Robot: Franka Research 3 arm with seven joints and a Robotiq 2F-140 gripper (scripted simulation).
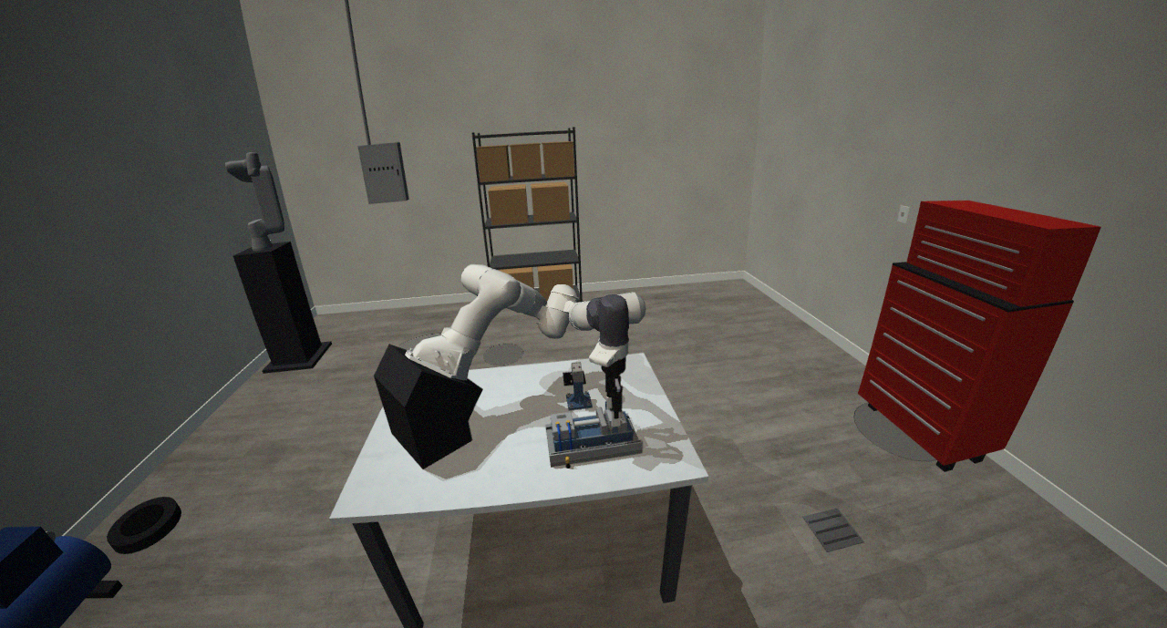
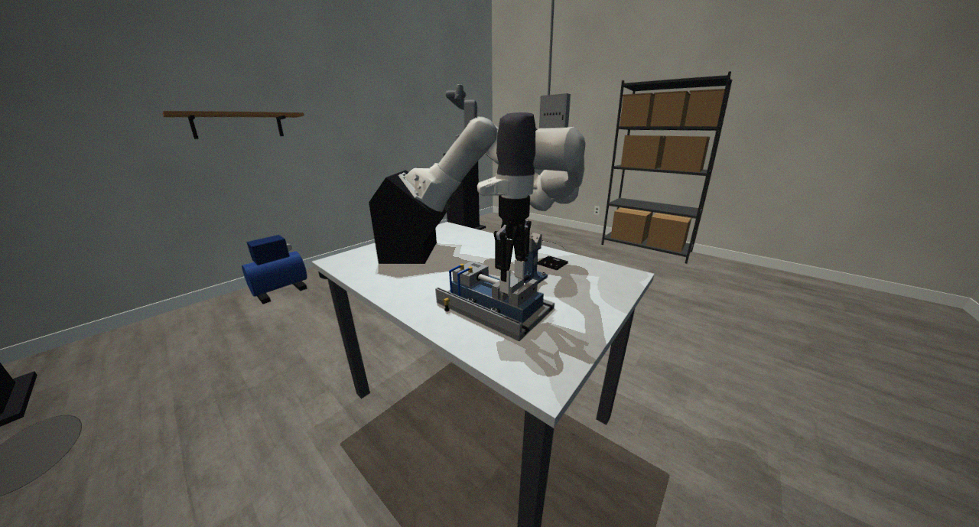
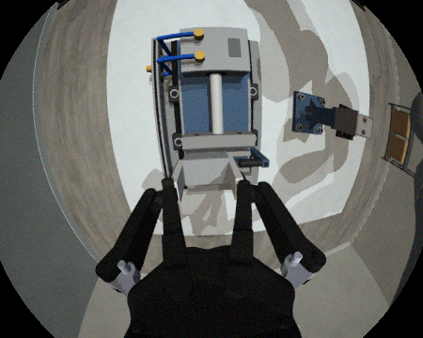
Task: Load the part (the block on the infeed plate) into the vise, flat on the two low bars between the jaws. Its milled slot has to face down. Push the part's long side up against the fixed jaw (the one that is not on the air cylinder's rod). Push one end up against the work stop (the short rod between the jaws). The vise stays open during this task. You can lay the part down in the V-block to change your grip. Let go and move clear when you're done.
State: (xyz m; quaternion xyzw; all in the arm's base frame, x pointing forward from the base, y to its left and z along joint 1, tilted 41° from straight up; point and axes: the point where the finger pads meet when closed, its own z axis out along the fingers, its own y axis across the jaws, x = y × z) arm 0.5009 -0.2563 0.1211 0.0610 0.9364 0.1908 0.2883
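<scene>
My hand is 3 cm above the part. The rest, counted from my hand: black infeed plate (7 cm behind, 40 cm to the left, 12 cm below).
</scene>
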